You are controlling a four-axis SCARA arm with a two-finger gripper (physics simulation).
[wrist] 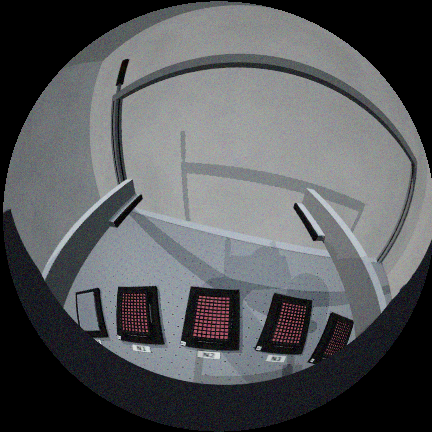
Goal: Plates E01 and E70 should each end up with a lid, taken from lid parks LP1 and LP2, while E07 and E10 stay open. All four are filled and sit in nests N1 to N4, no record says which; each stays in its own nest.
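Places are measured from the arm's base along level axes (x left, y back, z up), in centimetres.
Where they show: gripper, between the fingertips: (216, 189).
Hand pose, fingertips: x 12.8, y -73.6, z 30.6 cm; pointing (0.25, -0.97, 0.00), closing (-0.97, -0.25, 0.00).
Each offset is from my fingertips to the top centre of the thing. Level surfaces: height alone.
My gripper (216, 189) is open, its two fingers wide apart, with nothing between them; the plates show lower in the wrist view. A plate with red-filled wells {dy +10.1, dx +16.3, dz -26.7 cm} (135, 312) sits in the nest labelled N1. A second red-filled plate {dy +2.3, dx -0.5, dz -26.7 cm} (212, 317) sits at N2, a third {dy +0.6, dx -18.6, dz -26.7 cm} (290, 322) at N3. A fourth {dy +7.3, dx -35.5, dz -26.7 cm} (337, 338) sits at the far right, its nest label hidden. Plate numbers are too small to read. A black-framed park with a pale grey inside (88, 311) stands left of N1; its label is cut off. I cannot tell whether a lid lies in it.
The nests stand in a row on a perforated grey deck {dz -29.3 cm} (172, 250) with a pale raised edge (200, 228) behind. A dark rail frame (240, 61) rises beyond that edge. Shadows of the arm and frame fall across the deck and wall.
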